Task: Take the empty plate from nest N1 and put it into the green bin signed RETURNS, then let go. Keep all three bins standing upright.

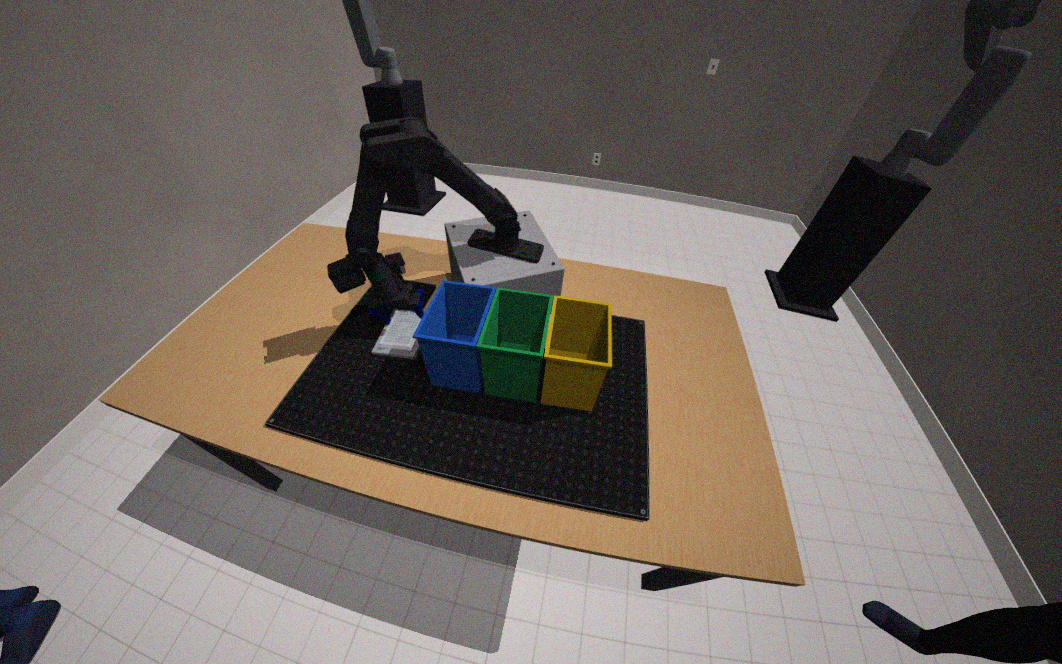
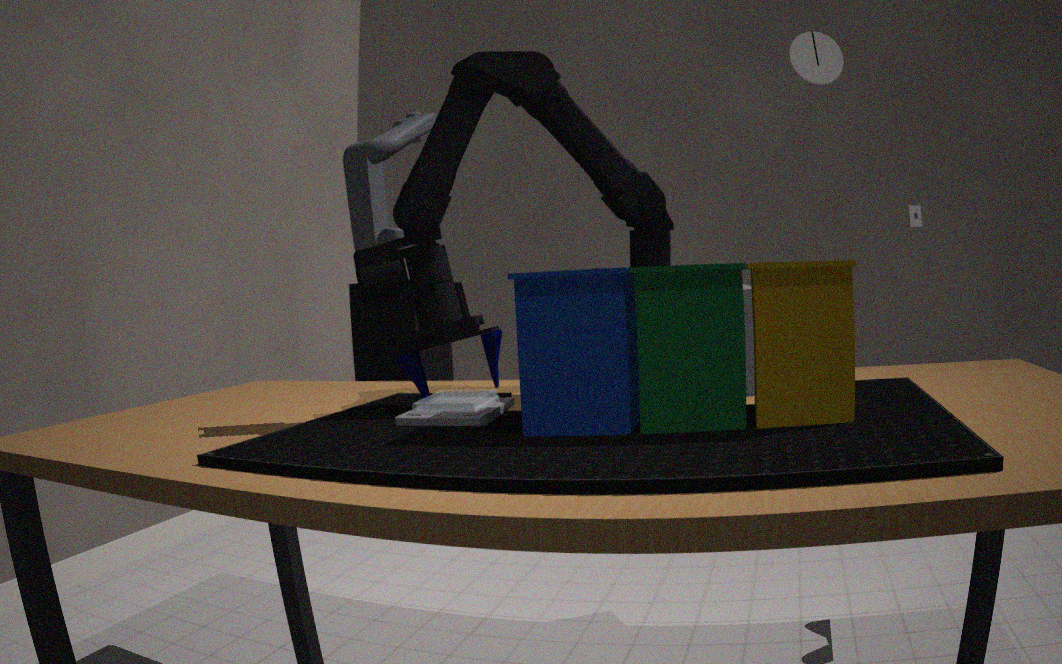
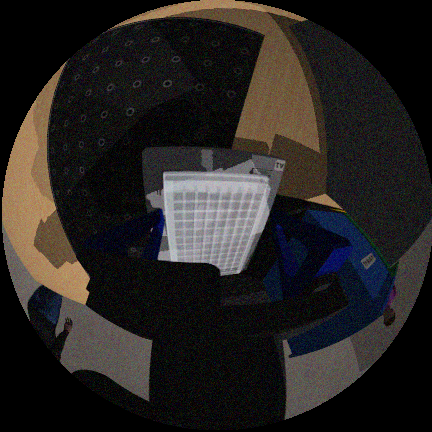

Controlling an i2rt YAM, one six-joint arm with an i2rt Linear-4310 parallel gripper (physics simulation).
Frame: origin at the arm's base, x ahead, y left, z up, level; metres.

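Seen in the pictures: gripper, fingertip midpoint: [image 1: 406,320] [image 2: 462,396] [image 3: 216,214]; arm's base, origin of the base link: [image 1: 506,246].
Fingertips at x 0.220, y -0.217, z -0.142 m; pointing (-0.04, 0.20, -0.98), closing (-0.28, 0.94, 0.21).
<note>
Pixels of each thing's top centre, then the offset from my fingertips to it. Level surfaces: height alone.
- grey nest, middle of its top: [image 3: 210,234] [image 2: 456,404] [image 1: 403,330] 0.029 m ahead, 0.004 m left, 0.007 m down
- green bin, middle of its top: [image 2: 692,265] [image 1: 517,318] 0.053 m ahead, 0.330 m left, 0.158 m up
- blue bin, middle of its top: [image 2: 583,270] [image 3: 348,325] [image 1: 457,309] 0.067 m ahead, 0.199 m left, 0.158 m up
- yellow bin, middle of its top: [image 2: 797,262] [image 1: 580,327] 0.040 m ahead, 0.461 m left, 0.158 m up
- black mat, its level: 0.022 m down
The pale, gridded plate [image 1: 401,332] [image 2: 460,403] [image 3: 217,207] lies flat in a grey nest [image 2: 426,420] [image 3: 175,159], left of the bins. The nest's small label is too blurred to read surely. My gripper [image 1: 401,311] [image 2: 462,389] [image 3: 216,214] is open, its blue fingers spread on either side of the plate, with the tips near the plate's top level. Whether they touch it is unclear. The green bin [image 1: 512,374] [image 2: 693,352] stands upright between the blue bin [image 1: 454,365] [image 2: 575,352] [image 3: 357,245] and the yellow bin [image 1: 575,385] [image 2: 805,348]. No sign on the green bin is readable.
The blue bin stands close to the right of the nest and the right finger. The black mat [image 1: 501,461] [image 2: 610,469] [image 3: 117,90] lies on the wooden table [image 1: 697,438] [image 2: 610,532]. The grey arm base [image 1: 505,274] stands behind the bins.
</note>
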